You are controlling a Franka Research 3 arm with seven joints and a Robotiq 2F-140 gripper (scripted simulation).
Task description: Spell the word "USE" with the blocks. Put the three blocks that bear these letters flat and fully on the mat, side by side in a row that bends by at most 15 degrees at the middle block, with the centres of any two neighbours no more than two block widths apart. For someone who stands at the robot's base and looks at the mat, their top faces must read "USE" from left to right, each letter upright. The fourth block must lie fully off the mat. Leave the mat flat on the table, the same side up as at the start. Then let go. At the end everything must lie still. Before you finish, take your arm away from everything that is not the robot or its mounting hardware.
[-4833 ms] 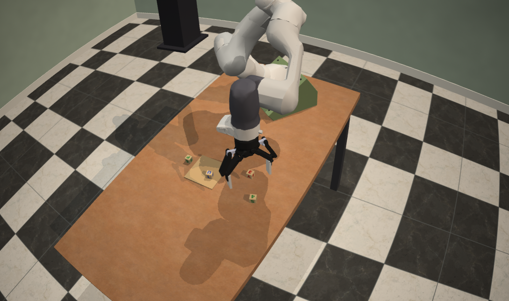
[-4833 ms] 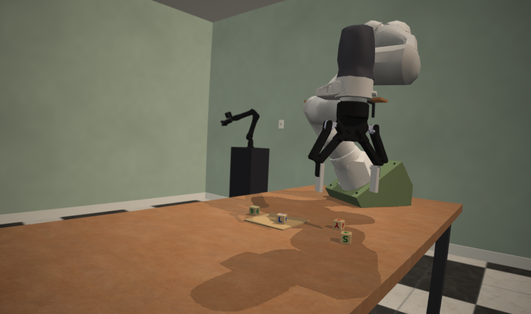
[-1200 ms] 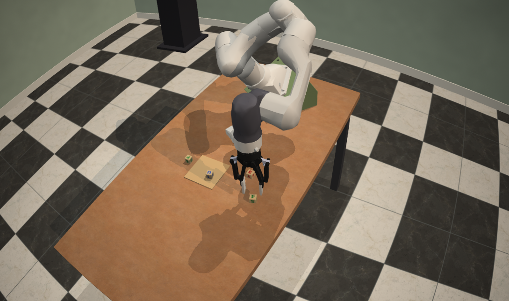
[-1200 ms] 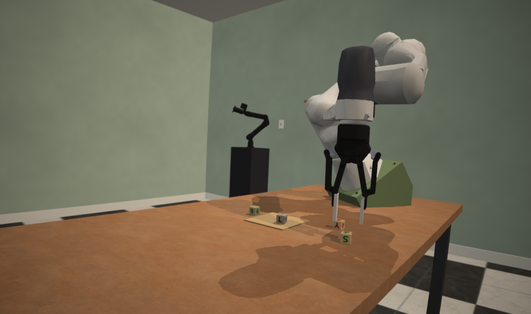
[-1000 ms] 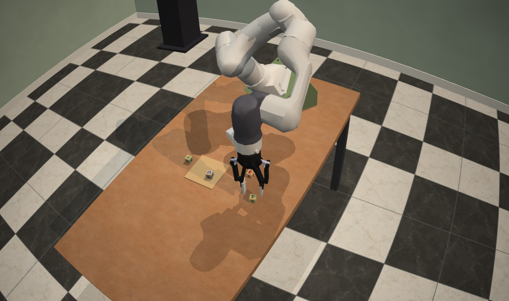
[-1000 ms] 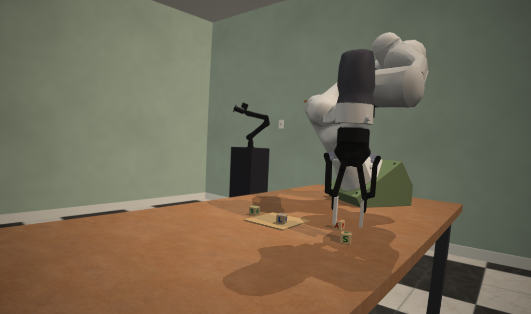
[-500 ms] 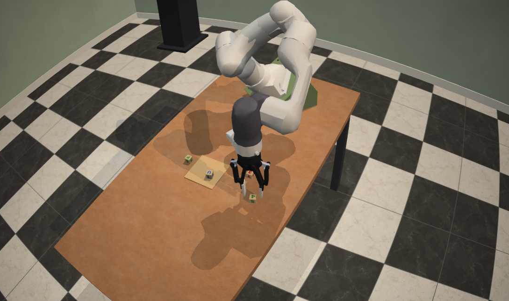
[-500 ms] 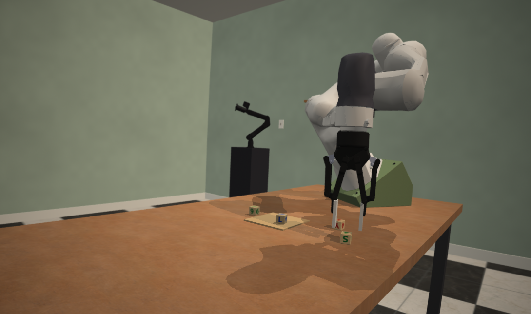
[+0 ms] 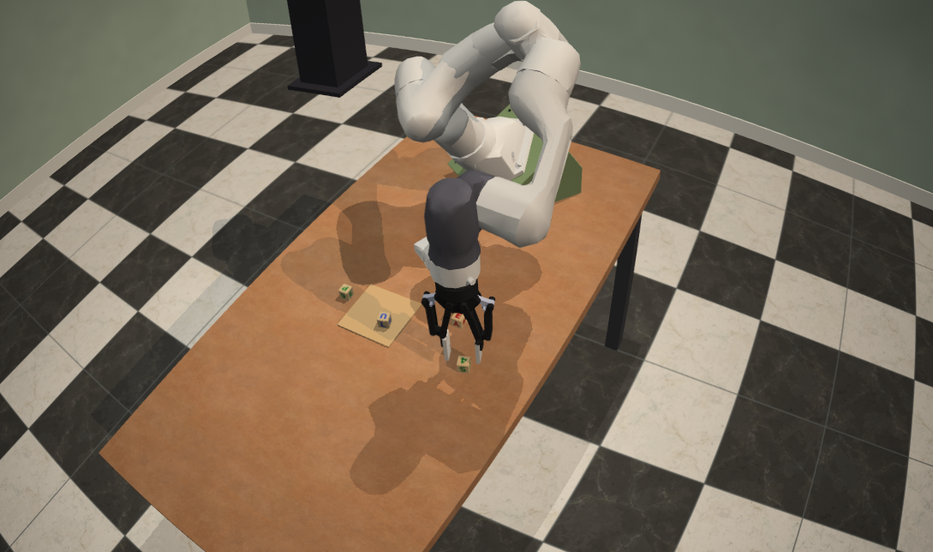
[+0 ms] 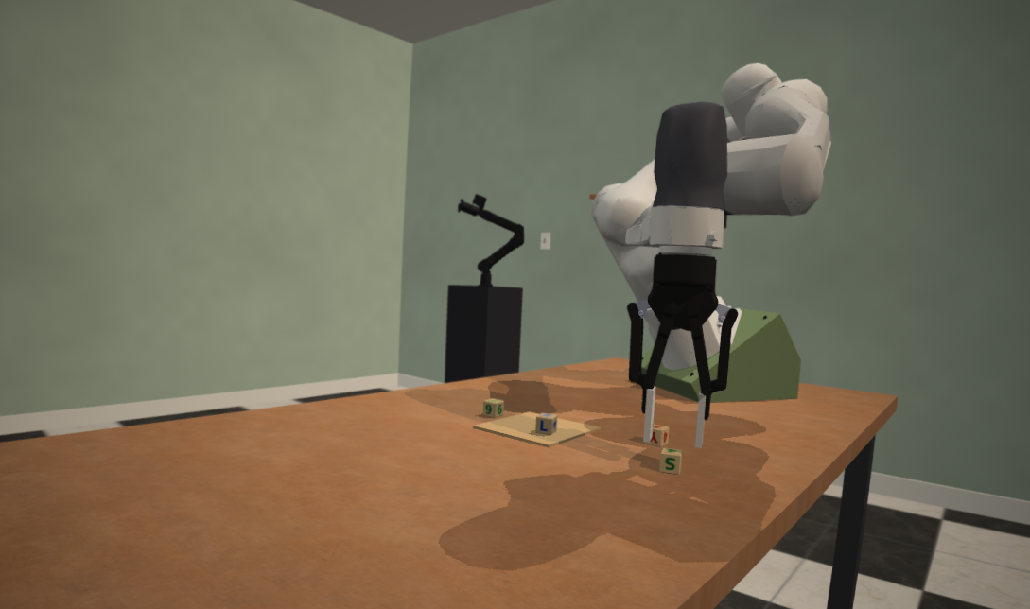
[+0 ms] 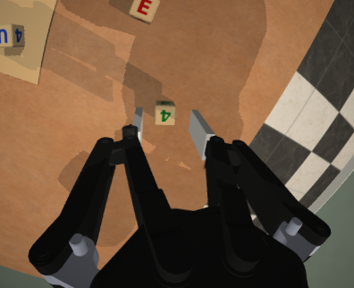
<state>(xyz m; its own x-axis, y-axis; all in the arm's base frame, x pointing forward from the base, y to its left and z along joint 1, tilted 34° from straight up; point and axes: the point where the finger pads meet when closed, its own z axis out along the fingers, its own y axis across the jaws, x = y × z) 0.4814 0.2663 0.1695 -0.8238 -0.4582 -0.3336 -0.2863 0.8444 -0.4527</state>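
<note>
The S block is 50 mm below my hand. Round my hand: U block (30 mm behind, 210 mm to the right, 50 mm below); E block (100 mm behind, 70 mm to the right, 50 mm below); mat (40 mm behind, 240 mm to the right, 70 mm below).
</note>
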